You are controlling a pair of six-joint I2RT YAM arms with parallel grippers.
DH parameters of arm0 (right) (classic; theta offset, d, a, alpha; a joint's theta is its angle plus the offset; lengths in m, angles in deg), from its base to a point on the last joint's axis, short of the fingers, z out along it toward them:
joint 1: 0 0.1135 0.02 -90
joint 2: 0 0 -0.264 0
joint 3: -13.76 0 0.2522 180
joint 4: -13.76 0 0.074 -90
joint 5: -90 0 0 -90
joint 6: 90 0.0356 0 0
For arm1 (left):
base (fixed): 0 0 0 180
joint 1: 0 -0.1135 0.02 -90
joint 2: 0 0 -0.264 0
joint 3: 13.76 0 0.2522 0
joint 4: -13.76 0 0.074 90
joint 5: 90 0 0 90
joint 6: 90 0.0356 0 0
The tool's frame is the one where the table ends.
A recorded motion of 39 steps. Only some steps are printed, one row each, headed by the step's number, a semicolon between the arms.
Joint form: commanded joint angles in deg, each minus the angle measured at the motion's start. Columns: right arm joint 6, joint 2, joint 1, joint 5, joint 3, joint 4; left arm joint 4, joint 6, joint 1, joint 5, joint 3, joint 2.
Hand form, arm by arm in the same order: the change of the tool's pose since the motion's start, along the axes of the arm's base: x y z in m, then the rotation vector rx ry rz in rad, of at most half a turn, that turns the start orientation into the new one. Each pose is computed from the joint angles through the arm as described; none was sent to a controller.
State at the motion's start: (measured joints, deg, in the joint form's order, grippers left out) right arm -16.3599 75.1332 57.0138 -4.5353 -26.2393 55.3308; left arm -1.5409 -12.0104 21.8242 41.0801 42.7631 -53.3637
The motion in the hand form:
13: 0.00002 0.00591 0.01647 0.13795 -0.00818 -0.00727; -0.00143 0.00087 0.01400 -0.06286 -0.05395 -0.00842
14: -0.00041 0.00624 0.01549 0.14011 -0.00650 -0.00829; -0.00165 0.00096 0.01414 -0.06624 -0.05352 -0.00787
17: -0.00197 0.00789 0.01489 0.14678 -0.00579 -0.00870; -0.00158 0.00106 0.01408 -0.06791 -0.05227 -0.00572
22: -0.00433 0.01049 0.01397 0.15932 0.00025 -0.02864; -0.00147 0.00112 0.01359 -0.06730 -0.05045 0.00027
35: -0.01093 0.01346 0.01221 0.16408 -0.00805 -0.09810; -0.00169 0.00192 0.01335 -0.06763 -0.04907 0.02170
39: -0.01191 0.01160 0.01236 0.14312 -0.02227 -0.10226; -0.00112 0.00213 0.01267 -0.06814 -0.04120 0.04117
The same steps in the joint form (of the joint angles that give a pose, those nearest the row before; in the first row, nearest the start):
13: 3.59 1.17 0.93 -1.98 -1.94 5.80; 4.80 -2.76 -0.20 1.03 0.53 0.72
14: 3.69 1.39 1.07 -2.20 -1.80 6.20; 5.02 -3.02 -0.20 1.02 0.44 0.79
17: 3.79 1.79 1.61 -2.80 -1.78 6.92; 5.14 -3.19 -0.23 0.94 0.39 0.81
22: 4.02 2.43 2.60 -5.01 -1.80 7.91; 5.14 -3.27 -0.21 0.58 0.30 0.82
35: 2.45 3.01 4.89 -11.11 -1.44 9.51; 5.14 -3.55 -0.24 -0.59 0.13 1.09
39: 1.14 2.23 4.88 -11.10 -1.12 8.65; 5.10 -4.00 -0.21 -1.70 0.04 1.09

